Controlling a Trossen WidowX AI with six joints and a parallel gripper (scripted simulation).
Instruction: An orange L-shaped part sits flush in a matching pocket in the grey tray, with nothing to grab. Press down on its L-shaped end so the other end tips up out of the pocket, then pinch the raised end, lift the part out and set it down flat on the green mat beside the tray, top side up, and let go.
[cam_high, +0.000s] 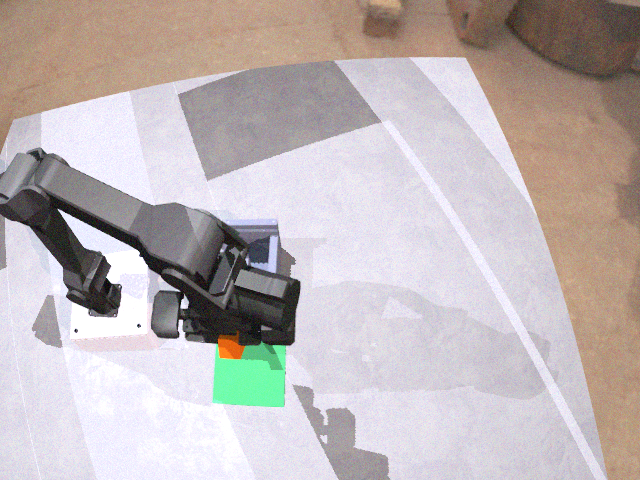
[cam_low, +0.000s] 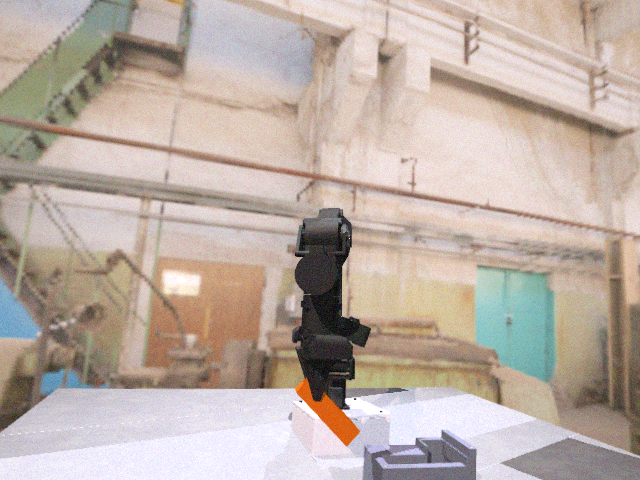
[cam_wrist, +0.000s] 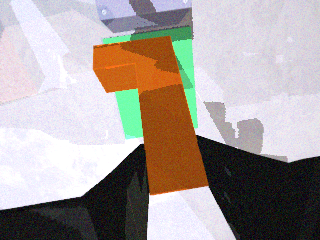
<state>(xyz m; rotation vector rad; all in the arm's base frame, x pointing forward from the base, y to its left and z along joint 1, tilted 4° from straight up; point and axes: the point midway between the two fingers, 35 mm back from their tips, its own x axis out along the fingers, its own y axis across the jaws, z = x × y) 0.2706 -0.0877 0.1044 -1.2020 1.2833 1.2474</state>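
The green mat lies 20 mm to the left of my gripper tip and 160 mm below it. Round my gripper tip: orange L-shaped part 20 mm behind, 30 mm to the left, 30 mm below.
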